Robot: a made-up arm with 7 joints. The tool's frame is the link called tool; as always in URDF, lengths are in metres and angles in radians. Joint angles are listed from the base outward.
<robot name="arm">
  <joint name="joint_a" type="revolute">
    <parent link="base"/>
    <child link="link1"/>
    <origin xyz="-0.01 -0.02 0.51" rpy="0 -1.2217 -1.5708"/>
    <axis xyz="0 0 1"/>
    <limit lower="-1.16" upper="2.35"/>
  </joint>
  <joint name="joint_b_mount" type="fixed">
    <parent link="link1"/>
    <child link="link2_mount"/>
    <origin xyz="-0.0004 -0.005 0.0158" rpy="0 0 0"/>
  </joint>
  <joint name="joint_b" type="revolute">
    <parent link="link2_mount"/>
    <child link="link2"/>
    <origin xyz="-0.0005 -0.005 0.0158" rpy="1.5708 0 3.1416"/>
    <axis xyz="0 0 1"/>
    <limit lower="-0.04" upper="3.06"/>
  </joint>
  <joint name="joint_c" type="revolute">
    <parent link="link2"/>
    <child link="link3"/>
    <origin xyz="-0.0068 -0.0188 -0.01" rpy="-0.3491 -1.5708 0"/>
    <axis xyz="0 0 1"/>
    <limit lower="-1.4" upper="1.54"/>
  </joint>
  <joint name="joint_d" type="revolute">
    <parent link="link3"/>
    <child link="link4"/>
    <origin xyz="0.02 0 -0.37" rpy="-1.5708 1.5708 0"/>
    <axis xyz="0 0 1"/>
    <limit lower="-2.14" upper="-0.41"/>
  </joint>
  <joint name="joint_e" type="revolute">
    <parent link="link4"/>
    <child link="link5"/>
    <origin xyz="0.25 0.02 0.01" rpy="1.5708 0 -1.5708"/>
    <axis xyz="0 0 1"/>
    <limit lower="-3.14" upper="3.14"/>
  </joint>
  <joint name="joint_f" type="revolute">
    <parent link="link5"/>
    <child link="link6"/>
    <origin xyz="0.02 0 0" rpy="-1.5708 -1.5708 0"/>
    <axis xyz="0 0 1"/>
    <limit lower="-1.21" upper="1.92"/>
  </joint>
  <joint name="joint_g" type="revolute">
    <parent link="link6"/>
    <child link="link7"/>
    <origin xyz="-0.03 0.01 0" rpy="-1.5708 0 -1.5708"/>
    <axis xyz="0 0 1"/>
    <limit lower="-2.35" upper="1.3"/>
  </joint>
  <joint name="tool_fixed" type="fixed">
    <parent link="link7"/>
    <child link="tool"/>
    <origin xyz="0.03 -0.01 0" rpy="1.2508 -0.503 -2.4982"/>
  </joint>
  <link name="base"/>
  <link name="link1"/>
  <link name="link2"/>
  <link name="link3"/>
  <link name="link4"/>
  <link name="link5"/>
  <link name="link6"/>
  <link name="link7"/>
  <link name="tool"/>
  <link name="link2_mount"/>
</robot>
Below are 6 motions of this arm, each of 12 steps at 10 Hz.
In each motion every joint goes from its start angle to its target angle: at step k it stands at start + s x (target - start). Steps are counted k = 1, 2, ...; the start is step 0. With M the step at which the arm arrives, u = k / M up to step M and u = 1 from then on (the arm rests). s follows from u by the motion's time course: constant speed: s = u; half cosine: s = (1 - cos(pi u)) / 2; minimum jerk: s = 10 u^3 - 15 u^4 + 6 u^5.
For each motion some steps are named. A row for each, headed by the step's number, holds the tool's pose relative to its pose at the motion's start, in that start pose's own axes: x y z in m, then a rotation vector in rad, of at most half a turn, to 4 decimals.
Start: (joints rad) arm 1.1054 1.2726 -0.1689 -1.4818 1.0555 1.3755 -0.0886
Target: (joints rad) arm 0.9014 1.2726 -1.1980 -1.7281 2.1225 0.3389 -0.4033
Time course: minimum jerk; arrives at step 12
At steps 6, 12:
6: -0.0848 -0.0753 0.0657 -0.5777 0.1388 -0.1060
12: -0.1947 -0.0978 0.0984 -0.6975 0.5228 -0.1459

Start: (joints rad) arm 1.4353 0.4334 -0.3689 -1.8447 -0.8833 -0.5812 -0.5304
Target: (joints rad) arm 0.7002 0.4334 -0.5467 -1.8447 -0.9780 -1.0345 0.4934
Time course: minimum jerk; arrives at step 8
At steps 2, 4, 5, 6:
2: -0.0185 -0.0125 -0.0162 0.0245 0.0120 0.1171
4: -0.0733 -0.0667 -0.0853 -0.0081 0.1038 0.5500
5: -0.0921 -0.1000 -0.1271 -0.1126 0.1853 0.7593
6: -0.1004 -0.1254 -0.1590 -0.2296 0.2596 0.8881

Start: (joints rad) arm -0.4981 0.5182 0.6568 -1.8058 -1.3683 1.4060 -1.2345
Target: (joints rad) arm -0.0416 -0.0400 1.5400 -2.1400 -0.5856 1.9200 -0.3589
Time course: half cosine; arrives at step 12
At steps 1, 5, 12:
1: -0.0055 -0.0010 0.0031 -0.0144 0.0265 -0.0045
5: -0.1286 -0.0016 0.0685 -0.2207 0.5612 -0.2255
12: -0.3408 0.1111 0.1319 -0.0403 1.2926 -0.9829

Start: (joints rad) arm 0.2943 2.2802 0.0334 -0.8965 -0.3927 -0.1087 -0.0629
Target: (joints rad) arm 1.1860 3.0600 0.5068 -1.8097 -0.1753 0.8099 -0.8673
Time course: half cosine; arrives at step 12
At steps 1, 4, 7, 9, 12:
1: 0.0062 -0.0037 -0.0067 -0.0061 -0.0266 -0.0004
4: 0.1107 -0.0648 -0.0764 -0.0835 -0.3757 0.0251
7: 0.3332 -0.1607 -0.0836 -0.1773 -0.8738 0.1809
9: 0.4688 -0.1808 -0.0324 -0.2104 -1.1212 0.3307
12: 0.5489 -0.1715 0.0135 -0.2218 -1.2642 0.4481

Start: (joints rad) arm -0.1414 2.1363 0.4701 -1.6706 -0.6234 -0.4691 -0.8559
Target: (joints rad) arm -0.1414 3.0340 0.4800 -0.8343 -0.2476 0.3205 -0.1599
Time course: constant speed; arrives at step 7
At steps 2, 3, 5, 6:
2: -0.0942 0.0571 -0.0173 -0.0683 0.2480 -0.2529
3: -0.1371 0.0894 -0.0393 -0.0647 0.3390 -0.4127
5: -0.2075 0.1552 -0.1110 0.0372 0.4448 -0.7673
6: -0.2323 0.1857 -0.1595 0.1399 0.4578 -0.9468

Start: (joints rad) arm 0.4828 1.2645 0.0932 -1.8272 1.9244 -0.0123 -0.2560
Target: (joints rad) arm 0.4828 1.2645 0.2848 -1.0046 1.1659 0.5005 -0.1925
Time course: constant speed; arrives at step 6
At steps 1, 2, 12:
1: 0.0324 -0.0003 -0.0222 0.0508 -0.1648 -0.0191
2: 0.0663 0.0042 -0.0418 0.1292 -0.3242 -0.0403
12: 0.1997 0.0698 -0.0887 0.6936 -0.8413 -0.1307

